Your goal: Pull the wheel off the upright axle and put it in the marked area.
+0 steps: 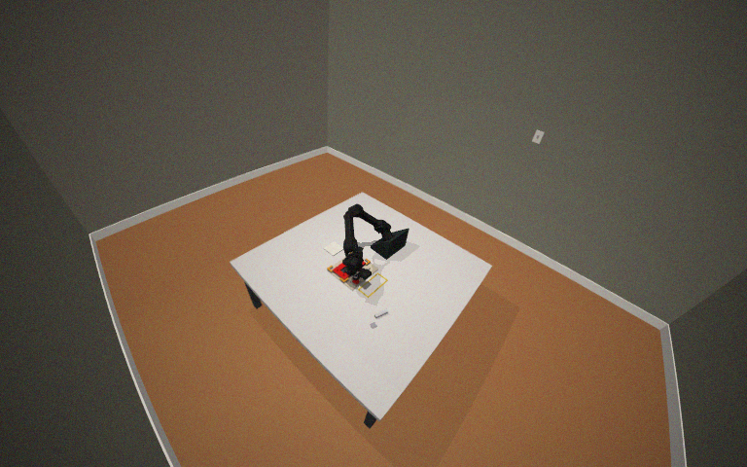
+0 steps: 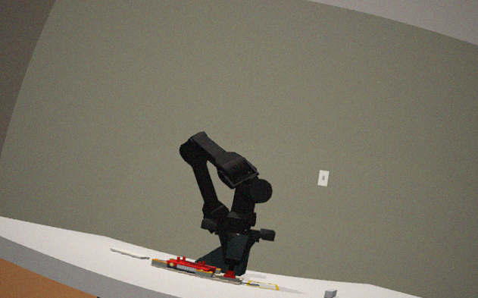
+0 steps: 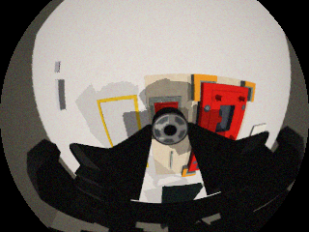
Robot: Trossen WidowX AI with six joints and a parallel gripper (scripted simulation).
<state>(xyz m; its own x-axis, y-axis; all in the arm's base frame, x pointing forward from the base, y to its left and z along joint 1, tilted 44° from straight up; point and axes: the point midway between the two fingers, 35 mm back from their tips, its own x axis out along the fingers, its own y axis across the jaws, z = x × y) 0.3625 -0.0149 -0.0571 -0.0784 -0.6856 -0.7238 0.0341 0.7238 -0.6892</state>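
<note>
Right now my gripper tip is 2 cm above the upright axle. Also, from my gripper tip: wheel: right at my gripper tip; white flat plate: 11 cm behind, 31 cm to the right, 5 cm below.
</note>
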